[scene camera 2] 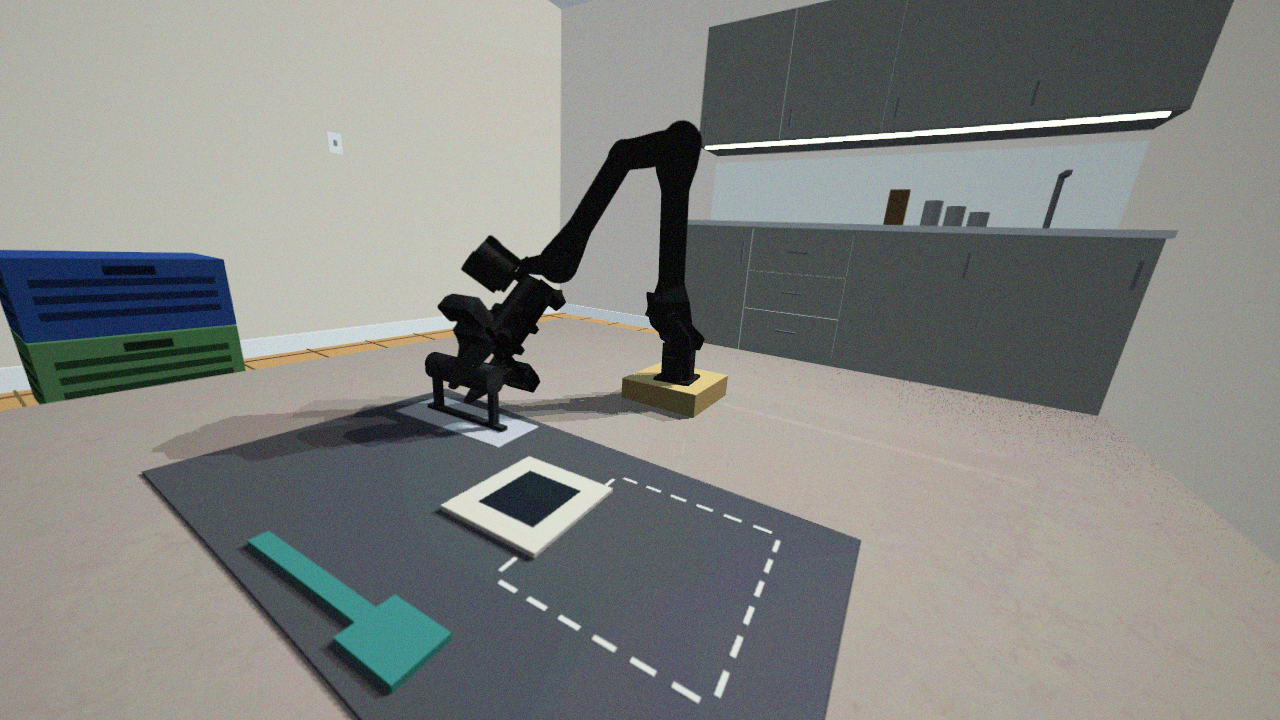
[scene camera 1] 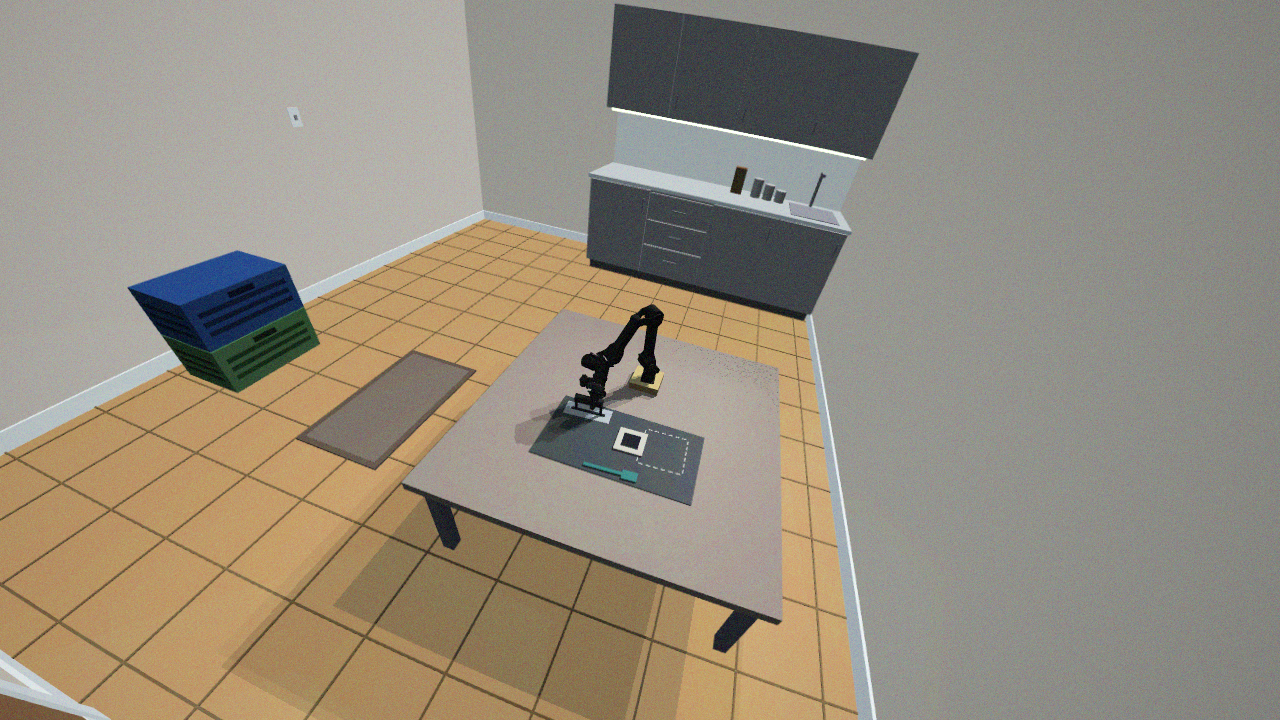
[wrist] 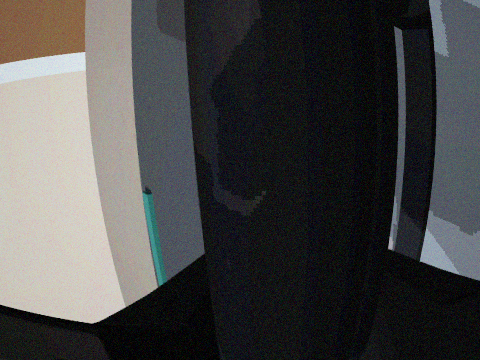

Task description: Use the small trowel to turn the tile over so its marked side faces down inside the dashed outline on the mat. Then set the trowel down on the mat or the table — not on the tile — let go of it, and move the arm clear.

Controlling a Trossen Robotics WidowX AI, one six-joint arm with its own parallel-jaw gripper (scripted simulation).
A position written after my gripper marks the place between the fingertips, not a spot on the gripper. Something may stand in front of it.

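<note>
Teal trowel (scene camera 2: 392, 641), visible also in the wrist view (wrist: 149, 206). Dark mat (scene camera 2: 668, 583), visible also in scene camera 1 (scene camera 1: 572, 440) and the wrist view (wrist: 164, 139). My gripper (scene camera 2: 459, 395) likewise appears in the wrist view (wrist: 284, 250).
</note>
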